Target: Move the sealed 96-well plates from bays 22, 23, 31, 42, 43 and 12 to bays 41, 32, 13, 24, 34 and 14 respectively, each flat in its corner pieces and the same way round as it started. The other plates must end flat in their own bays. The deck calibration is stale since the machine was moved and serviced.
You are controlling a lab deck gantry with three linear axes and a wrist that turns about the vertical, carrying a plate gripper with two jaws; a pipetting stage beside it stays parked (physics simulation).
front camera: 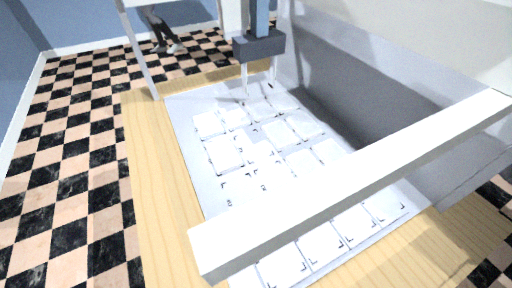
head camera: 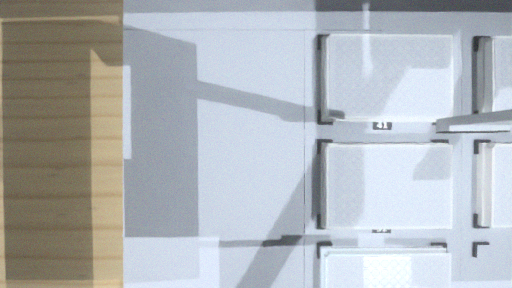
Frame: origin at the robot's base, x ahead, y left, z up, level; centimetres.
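Seen in the pictures: gripper, between the fingertips: (front camera: 258, 90) (head camera: 464, 213); robot's base, origin of its link: (front camera: 192, 119).
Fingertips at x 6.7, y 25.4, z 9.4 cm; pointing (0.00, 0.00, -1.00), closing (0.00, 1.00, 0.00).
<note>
Pixels of each thing's top centre, then the offset from my fingertips to it. "pt": a spot on its surface instead.
- bay 41, a spot on its surface: (head camera: 390, 77) (front camera: 281, 100) pt dx +0.1, dy +10.7, dz -8.0 cm
- bay 42, a spot on its surface: (head camera: 387, 186) (front camera: 258, 106) pt dx -0.2, dy +0.2, dz -8.0 cm
- clear-rimmed plate, a spot on its surface: (head camera: 387, 270) pt dx -0.2, dy -8.0, dz -8.0 cm
My gripper (front camera: 258, 91) is raised over the far right deck. Its jaws stand apart with no plate seen between them. One jaw (head camera: 472, 124) shows in the head view, over the gap right of label 41; the other jaw does not show there. The plate in bay 41 (head camera: 390, 77) (front camera: 284, 101) and the plate in bay 42 (head camera: 387, 186) (front camera: 259, 108) look flat and square in their corner pieces. Below them, part of a clear-rimmed plate (head camera: 387, 270) shows in bay 43. In the front view, glare hides the sealing and labels of most plates.
More plates (front camera: 223, 154) (front camera: 280, 134) (front camera: 304, 125) stand nearer on the deck. Parts of two plates (head camera: 501, 75) (head camera: 501, 185) show at the head view's right edge. A white beam (front camera: 350, 175) crosses the front view and hides the middle bays. A grey wall (front camera: 365, 95) rises on the right.
</note>
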